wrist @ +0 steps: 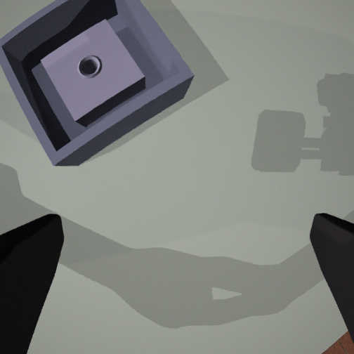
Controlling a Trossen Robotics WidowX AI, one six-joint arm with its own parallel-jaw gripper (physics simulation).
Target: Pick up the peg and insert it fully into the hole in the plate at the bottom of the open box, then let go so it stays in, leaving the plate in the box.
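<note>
The open box (pixel 167 97), blue-grey and square, sits turned at an angle at the upper left of the wrist view, with its top corner cut off by the view's edge. Inside it lies the lighter purple-grey square plate (pixel 107 92), with a raised-rimmed round hole (pixel 90 66) near its middle. The hole looks dark, with no peg standing in it. My gripper (pixel 190 229) is wide open and empty, its two black fingers at the lower left and lower right, apart from the box in the view. The peg does not show in this view.
The box stands on a pale grey-green surface (pixel 165 200). Shadows of the arm cross the lower part and the right side of the view. A reddish-brown surface (pixel 342 346) shows at the bottom right corner, past the pale surface's edge.
</note>
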